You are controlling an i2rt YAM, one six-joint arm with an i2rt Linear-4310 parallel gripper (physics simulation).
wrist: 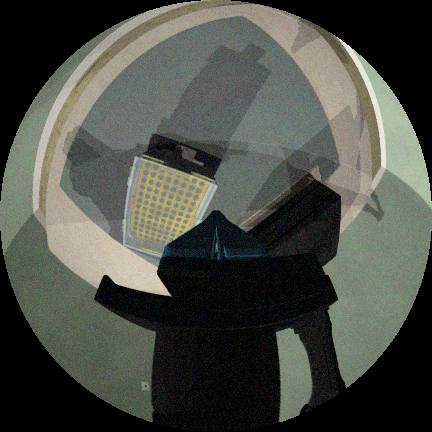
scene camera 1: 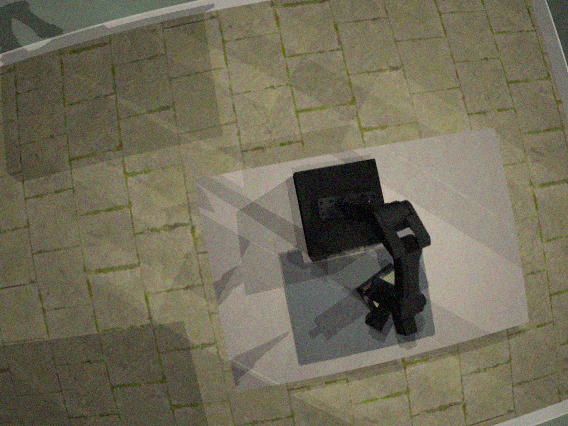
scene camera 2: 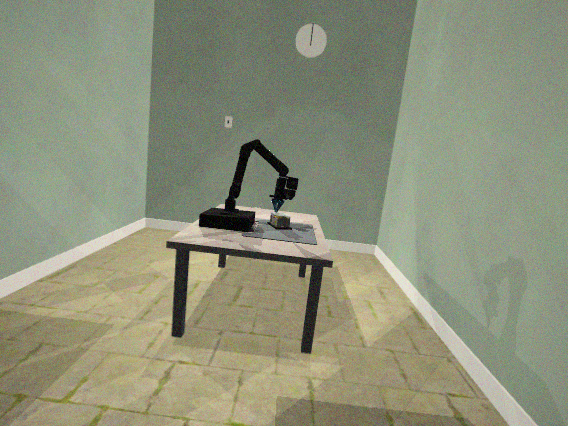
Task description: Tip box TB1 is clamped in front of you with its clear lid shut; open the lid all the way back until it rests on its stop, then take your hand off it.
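Places are measured from the arm's base along level axes (x ahead, y left, z up), in millimetres.
Where they show: gripper, fingertip midpoint: (wrist: 215, 215) (scene camera 1: 372, 287) (scene camera 2: 275, 212); arm's base, link origin: (scene camera 1: 347, 205) (scene camera 2: 229, 212).
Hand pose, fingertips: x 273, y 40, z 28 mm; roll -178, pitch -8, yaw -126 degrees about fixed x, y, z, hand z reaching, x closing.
Each offset is from my fingertips to the top centre of the thing. "spot": to the spot under its first point. Level surfaces: height alone.
Tip box TB1 @[dy +56, dx +25, dz -17 mm] (scene camera 2: 280, 221) (wrist: 169, 207) stands on the grey mat, with a yellow perforated rack inside clear walls. In the wrist view its clear lid appears to lie flat over the rack; its edges are faint. A black clamp piece @[spot: dy +1, dx +58, dz -79 mm] (wrist: 180, 154) sits at one short end. In scene camera 1 the arm hides most of the box. My gripper (scene camera 2: 276, 211) (wrist: 215, 215) is shut and empty, its blue fingertips pointing down. In the wrist view the tips show beside the box's long right edge, near its lower corner. Whether they touch the box or lid I cannot tell.
The black robot base (scene camera 1: 335, 240) (scene camera 2: 226, 220) (wrist: 305, 215) stands on the pale table @[dz -97 mm] (scene camera 1: 470, 200) (scene camera 2: 225, 242), beside the grey mat @[dz -95 mm] (scene camera 1: 310, 330) (scene camera 2: 300, 234) (wrist: 285, 100). The arm (scene camera 1: 407, 270) (scene camera 2: 241, 172) arches from the base to above the box.
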